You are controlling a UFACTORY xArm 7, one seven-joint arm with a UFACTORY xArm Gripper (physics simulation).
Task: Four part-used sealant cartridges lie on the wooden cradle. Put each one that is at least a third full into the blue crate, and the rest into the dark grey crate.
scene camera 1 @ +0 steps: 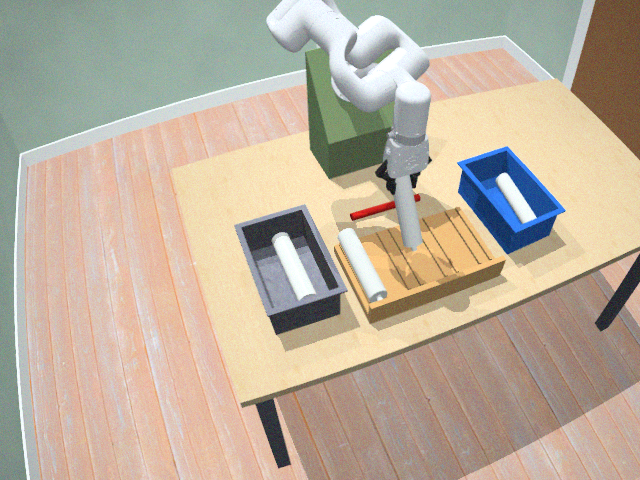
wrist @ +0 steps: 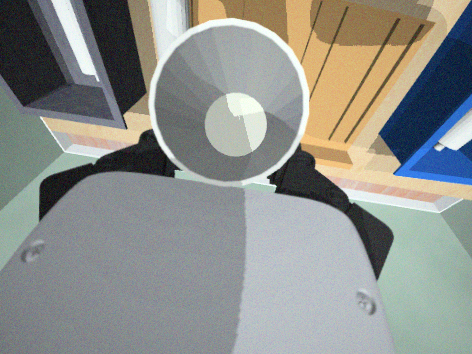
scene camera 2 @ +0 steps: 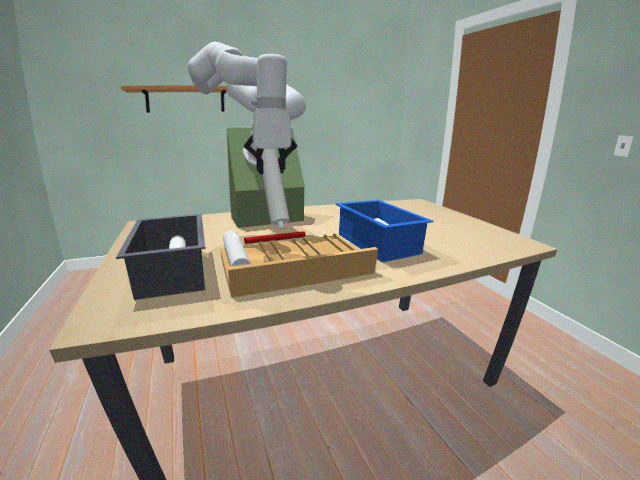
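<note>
My gripper (scene camera 1: 404, 186) (scene camera 2: 271, 165) (wrist: 236, 118) is shut on a cartridge (scene camera 1: 409, 217) (scene camera 2: 275, 191) (wrist: 229, 102), held tilted, nozzle down, above the cradle (scene camera 1: 439, 290) (scene camera 2: 305, 271) (wrist: 360, 65). The wrist view looks into its open rear; a pale plunger disc sits deep inside the barrel. Another cartridge (scene camera 1: 361, 264) (scene camera 2: 236, 249) (wrist: 167, 25) lies at the cradle's left end. One cartridge (scene camera 1: 293, 266) (scene camera 2: 177, 242) (wrist: 77, 40) is in the dark grey crate (scene camera 1: 305, 315) (scene camera 2: 165, 273) (wrist: 75, 100), and one (scene camera 1: 515, 197) (scene camera 2: 381, 221) (wrist: 462, 132) in the blue crate (scene camera 1: 532, 235) (scene camera 2: 382, 240) (wrist: 425, 110).
A red rod (scene camera 1: 374, 208) (scene camera 2: 273, 237) lies on the table behind the cradle. The green block (scene camera 1: 356, 149) (scene camera 2: 266, 204) under the arm stands at the back. The dark grey crate is left of the cradle and the blue crate right of it.
</note>
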